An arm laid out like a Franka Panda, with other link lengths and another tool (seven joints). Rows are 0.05 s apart.
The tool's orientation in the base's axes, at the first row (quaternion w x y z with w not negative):
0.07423, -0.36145, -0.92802, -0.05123
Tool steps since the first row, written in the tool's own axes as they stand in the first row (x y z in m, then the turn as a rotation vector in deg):
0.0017, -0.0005, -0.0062, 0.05, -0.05, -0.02
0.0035, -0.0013, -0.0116, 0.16, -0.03, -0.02
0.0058, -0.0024, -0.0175, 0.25, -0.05, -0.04
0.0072, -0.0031, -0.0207, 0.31, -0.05, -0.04
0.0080, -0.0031, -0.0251, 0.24, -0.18, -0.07
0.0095, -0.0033, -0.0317, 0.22, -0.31, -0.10
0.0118, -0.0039, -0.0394, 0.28, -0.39, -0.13
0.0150, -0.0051, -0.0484, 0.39, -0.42, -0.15
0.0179, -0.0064, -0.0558, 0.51, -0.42, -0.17
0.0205, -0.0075, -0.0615, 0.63, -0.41, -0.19
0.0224, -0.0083, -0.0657, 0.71, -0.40, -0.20
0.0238, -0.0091, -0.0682, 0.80, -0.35, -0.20
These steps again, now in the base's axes. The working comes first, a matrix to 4 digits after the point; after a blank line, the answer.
The tool's axes in the first row as the columns of a matrix, in the base's axes (used below as rounded here):
-0.7277, 0.6785, -0.1007
0.6633, 0.7335, 0.1487
0.1748, 0.0414, -0.9837

-0.0010, -0.0002, 0.0064, -0.07, -0.01, 0.03
-0.0023, -0.0004, 0.0120, -0.13, 0.08, 0.05
-0.0041, -0.0005, 0.0181, -0.21, 0.12, 0.08
-0.0053, -0.0006, 0.0215, -0.26, 0.16, 0.09
-0.0054, -0.0007, 0.0260, -0.29, 0.02, 0.10
-0.0060, -0.0008, 0.0327, -0.36, -0.10, 0.12
-0.0073, -0.0009, 0.0407, -0.46, -0.12, 0.16
-0.0095, -0.0010, 0.0500, -0.55, -0.07, 0.20
-0.0117, -0.0011, 0.0578, -0.64, 0.00, 0.24
-0.0138, -0.0010, 0.0638, -0.72, 0.09, 0.28
-0.0153, -0.0010, 0.0682, -0.77, 0.15, 0.30
-0.0166, -0.0010, 0.0709, -0.80, 0.24, 0.32

